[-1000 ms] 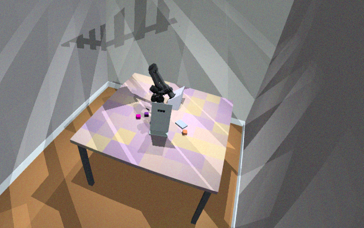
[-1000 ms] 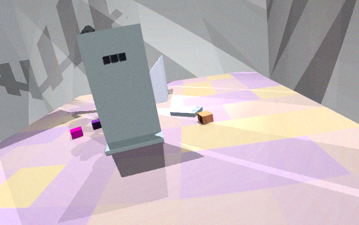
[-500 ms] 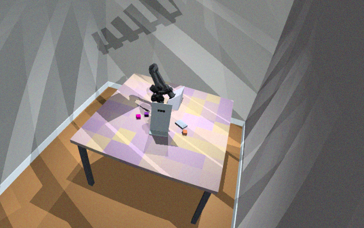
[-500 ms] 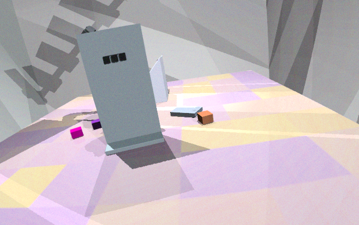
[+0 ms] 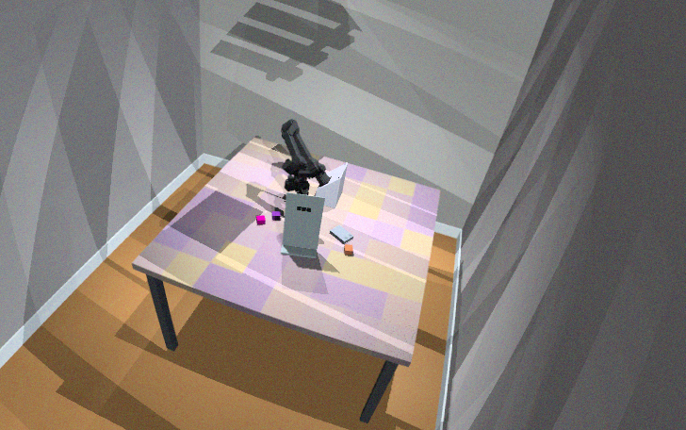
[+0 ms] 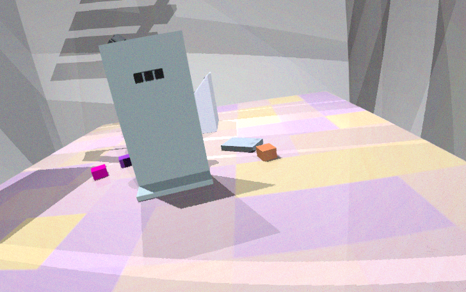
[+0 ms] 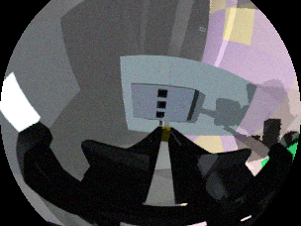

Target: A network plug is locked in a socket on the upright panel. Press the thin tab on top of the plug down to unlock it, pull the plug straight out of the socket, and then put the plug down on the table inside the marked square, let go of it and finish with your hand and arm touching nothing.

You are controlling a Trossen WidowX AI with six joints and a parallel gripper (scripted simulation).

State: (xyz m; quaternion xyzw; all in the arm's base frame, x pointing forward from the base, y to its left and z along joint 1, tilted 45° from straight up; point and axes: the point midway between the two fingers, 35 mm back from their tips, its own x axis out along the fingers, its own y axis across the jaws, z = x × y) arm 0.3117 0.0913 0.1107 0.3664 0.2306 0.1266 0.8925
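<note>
My gripper tip is now 12 cm past the green mark, 3 cm to the left of it and 25 cm above it. Also, from my gripper tip: purple cube 9 cm behind, 18 cm to the right, 23 cm below; then network plug right at my gripper tip; then grey upright panel 8 cm ahead, 3 cm to the left, 10 cm below.
</note>
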